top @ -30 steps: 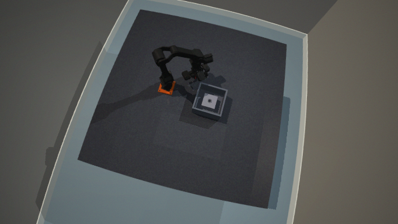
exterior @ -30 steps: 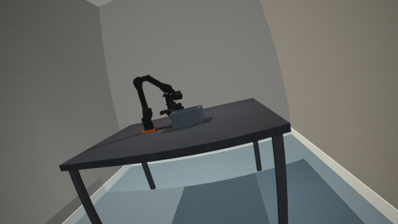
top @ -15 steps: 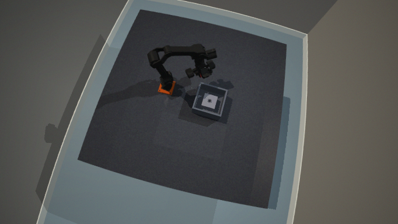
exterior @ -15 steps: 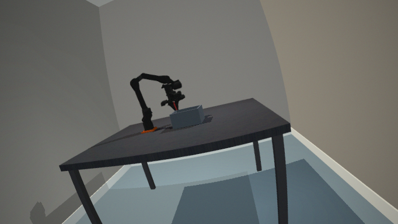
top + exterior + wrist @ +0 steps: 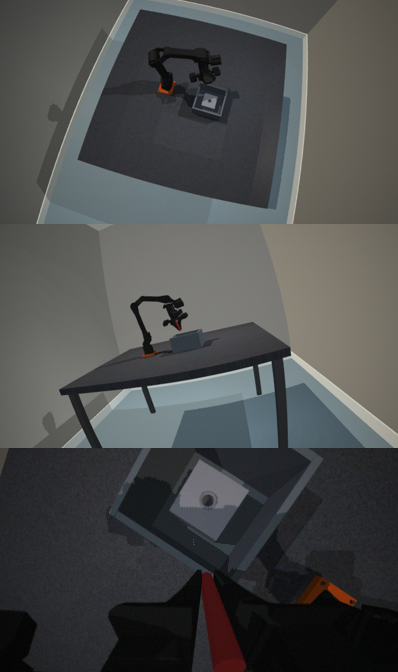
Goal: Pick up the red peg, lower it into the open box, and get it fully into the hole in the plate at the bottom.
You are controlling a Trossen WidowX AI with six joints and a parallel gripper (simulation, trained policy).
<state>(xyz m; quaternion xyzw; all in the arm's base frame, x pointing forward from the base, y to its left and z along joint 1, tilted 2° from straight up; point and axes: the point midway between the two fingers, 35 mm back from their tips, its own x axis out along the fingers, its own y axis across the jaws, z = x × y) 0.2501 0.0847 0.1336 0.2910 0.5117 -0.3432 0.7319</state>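
Right now my gripper tip is 60 mm short of the plate, 80 mm to the left of it and 80 mm above it. The rest, counted from my gripper tip: grey box 60 mm ahead, 80 mm to the right, 100 mm below; red peg 10 mm behind, 10 mm to the left, 30 mm above.
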